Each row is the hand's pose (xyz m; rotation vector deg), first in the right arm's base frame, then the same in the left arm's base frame.
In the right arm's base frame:
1: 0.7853 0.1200 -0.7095 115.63 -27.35 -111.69
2: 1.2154 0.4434 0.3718 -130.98 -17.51 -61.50
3: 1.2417 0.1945 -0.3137 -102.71 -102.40 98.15
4: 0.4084 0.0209 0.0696 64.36 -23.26 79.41
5: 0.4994 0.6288 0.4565 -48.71 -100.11 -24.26
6: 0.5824 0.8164 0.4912 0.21 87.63 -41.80
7: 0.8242 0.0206 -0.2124 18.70 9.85 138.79
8: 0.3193 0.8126 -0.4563 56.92 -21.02 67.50
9: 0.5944 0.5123 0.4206 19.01 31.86 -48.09
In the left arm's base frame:
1: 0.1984 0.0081 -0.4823 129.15 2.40 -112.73
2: 0.5213 -0.0050 0.6814 -107.38 -17.88 -58.79
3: 0.6183 0.0110 -0.0417 -91.81 -124.49 73.72
4: -0.1818 -0.4182 0.1754 81.94 -36.26 88.84
5: -0.2193 0.0209 0.7528 -24.52 -98.89 -35.93
6: -0.1738 0.1950 0.8572 8.90 88.94 -17.63
7: 0.2369 -0.2522 -0.0473 22.79 -15.78 150.89
8: -0.3969 0.4826 -0.0564 75.40 -32.42 76.68
9: -0.1031 -0.0586 0.6890 35.77 37.81 -31.68

